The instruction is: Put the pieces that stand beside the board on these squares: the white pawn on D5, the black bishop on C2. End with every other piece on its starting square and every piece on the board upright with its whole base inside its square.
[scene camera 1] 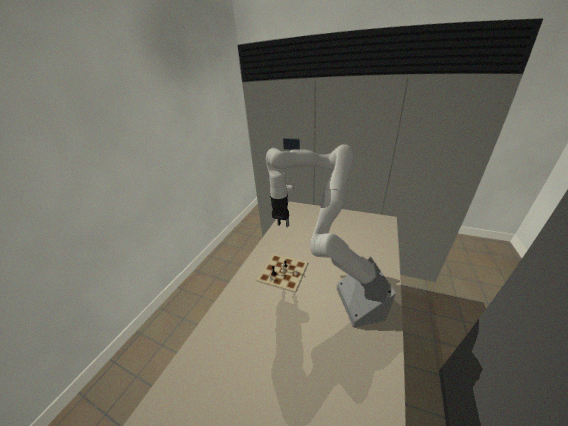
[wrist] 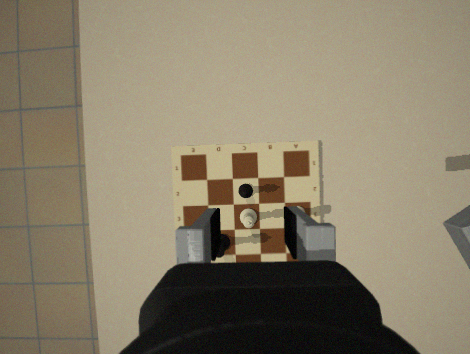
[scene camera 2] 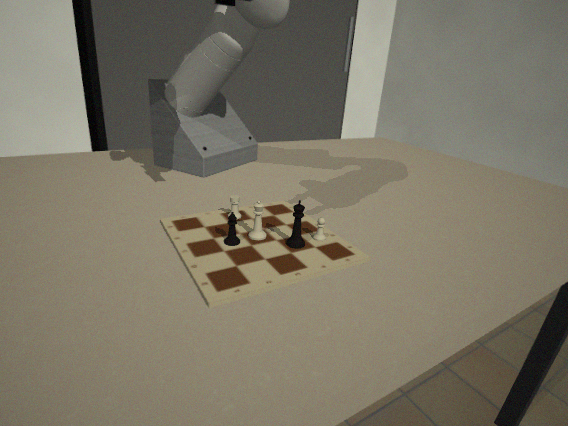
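Seen in the pictures: gripper, fingertip midpoint: (scene camera 1: 283, 225) (wrist: 252, 225) (scene camera 2: 232, 2); arm's base, link origin: (scene camera 1: 365, 273) (scene camera 2: 183, 101).
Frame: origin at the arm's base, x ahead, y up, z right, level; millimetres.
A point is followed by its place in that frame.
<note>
The white pawn (scene camera 2: 320, 231) {x 460, y -126, z -57 mm} stands upright on D5 of the board (scene camera 1: 265, 277) {x 491, y -139, z -56 mm} (scene camera 2: 260, 272) {x 500, y -139, z 57 mm} (wrist: 220, 165) {x 455, y -139, z 97 mm}. The gripper hides it in the wrist view. The black bishop (scene camera 1: 285, 263) {x 419, y -119, z 57 mm} (scene camera 2: 232, 232) {x 423, y -122, z 59 mm} (wrist: 245, 190) {x 419, y -101, z 61 mm} stands upright on C2, its base inside the light square in scene camera 2. My gripper (scene camera 1: 283, 224) {x 417, y 140, z 60 mm} (wrist: 252, 225) {x 417, y 140, z 60 mm} is open and empty, high above the board, its fingers pointing down. It does not show in scene camera 2.
The white queen (scene camera 2: 257, 222) {x 421, y -116, z 22 mm} (wrist: 248, 218) {x 417, y -91, z 24 mm} stands upright on C3, the black king (scene camera 1: 273, 271) {x 457, y -116, z -22 mm} (scene camera 2: 297, 227) {x 463, y -111, z -16 mm} (wrist: 223, 243) {x 454, y -117, z -15 mm} on D4, and the white rook (scene camera 1: 296, 273) {x 339, y -128, z 15 mm} (scene camera 2: 235, 206) {x 348, y -120, z 22 mm} on A3. The robot base (scene camera 1: 367, 300) {x -22, y -37, z -113 mm} (scene camera 2: 205, 150) {x 102, y -90, z -14 mm} stands on the table beyond the board's A side.
</note>
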